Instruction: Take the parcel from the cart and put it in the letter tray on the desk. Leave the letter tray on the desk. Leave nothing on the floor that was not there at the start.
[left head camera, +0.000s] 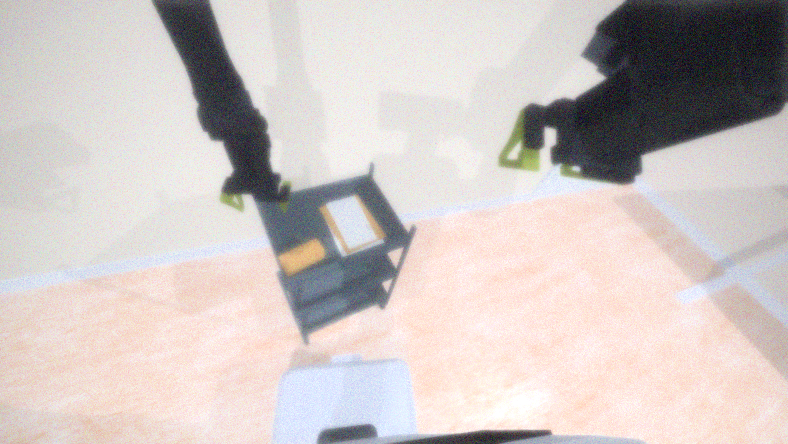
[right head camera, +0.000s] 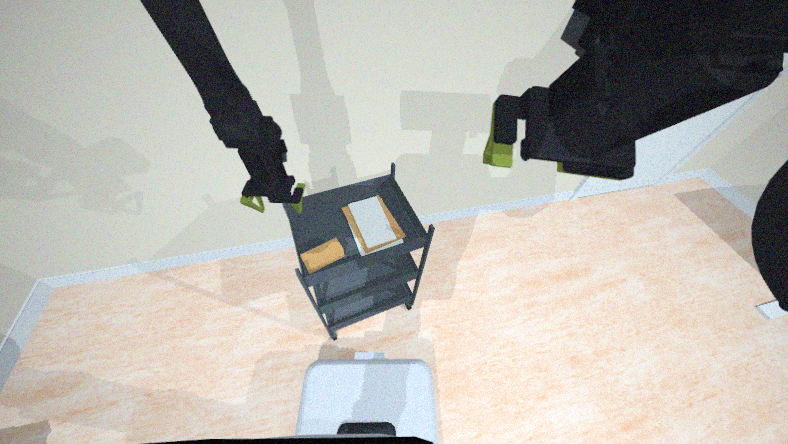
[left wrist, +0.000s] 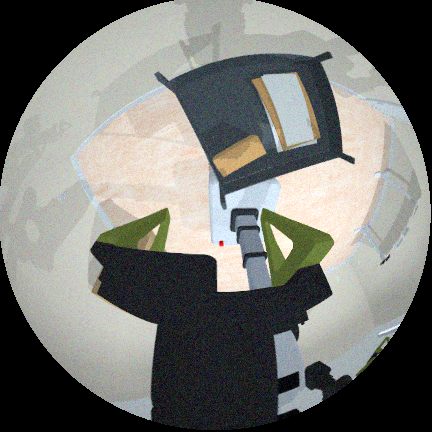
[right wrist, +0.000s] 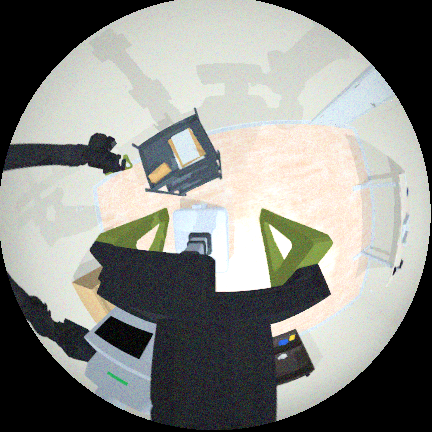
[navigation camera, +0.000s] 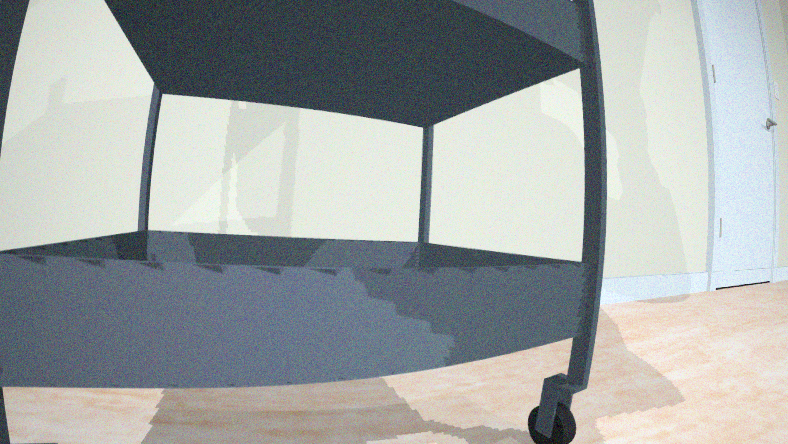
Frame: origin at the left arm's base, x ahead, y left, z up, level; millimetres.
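Seen in the pictures: left gripper, fingertip midpoint: (left head camera: 264, 210) (right head camera: 282, 211) (left wrist: 214, 212) (right wrist: 124, 167); right gripper, fingertip midpoint: (left head camera: 530, 166) (right head camera: 521, 162) (right wrist: 213, 212).
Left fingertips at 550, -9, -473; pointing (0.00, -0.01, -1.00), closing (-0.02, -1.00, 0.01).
Offsets run from my left fingertips to a thing's top centre, as dx, dy, dz.
The parcel, a small brown box @(+12, -64, -222) (left head camera: 302, 257) (right head camera: 322, 255) (left wrist: 240, 155) (right wrist: 160, 173), lies at the near left corner of the top shelf of the dark grey cart (left head camera: 292, 220) (right head camera: 314, 220) (left wrist: 215, 105) (navigation camera: 594, 193). My left gripper (left head camera: 259, 202) (right head camera: 277, 204) (left wrist: 214, 212) is open and empty; in the head views it appears by the cart's far left corner, apart from the parcel. My right gripper (left head camera: 551, 169) (right head camera: 543, 165) (right wrist: 213, 212) is open and empty, off to the right of the cart. I cannot make out the letter tray in any view.
White papers @(+171, -221, -258) (left head camera: 355, 223) (right head camera: 373, 223) (left wrist: 290, 110) with brown envelopes lie right of the parcel. My white base (left head camera: 344, 397) (right head camera: 369, 391) is close before the cart. A wall stands behind it, with a white door (navigation camera: 738, 137). Pale legged furniture (right wrist: 400, 215) stands far right.
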